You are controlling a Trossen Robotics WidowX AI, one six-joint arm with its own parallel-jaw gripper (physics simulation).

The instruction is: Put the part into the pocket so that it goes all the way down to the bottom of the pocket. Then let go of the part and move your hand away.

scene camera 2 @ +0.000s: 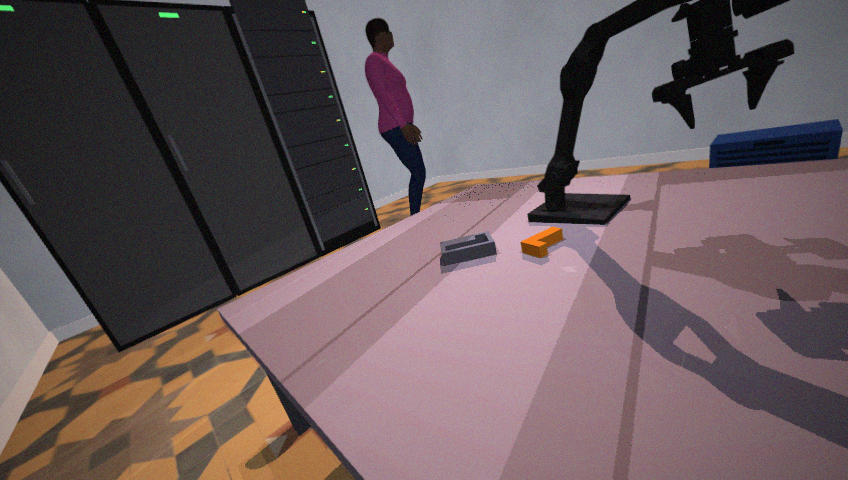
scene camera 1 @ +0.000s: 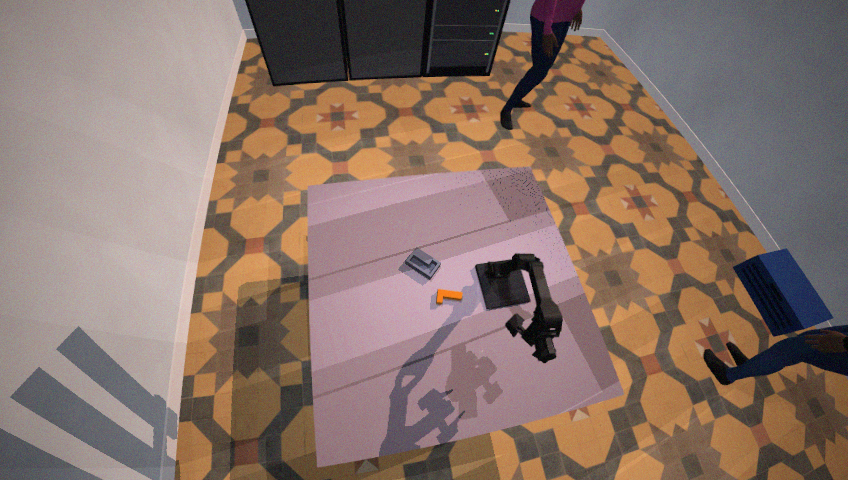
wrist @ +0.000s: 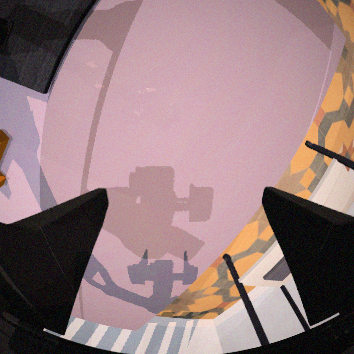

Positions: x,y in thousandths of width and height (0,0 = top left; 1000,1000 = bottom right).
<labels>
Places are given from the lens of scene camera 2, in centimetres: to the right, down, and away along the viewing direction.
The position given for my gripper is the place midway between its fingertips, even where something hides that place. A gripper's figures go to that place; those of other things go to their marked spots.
my gripper (scene camera 2: 851,249): 58, -24, 63
orange block (scene camera 2: 633,511): 26, 1, 75
</labels>
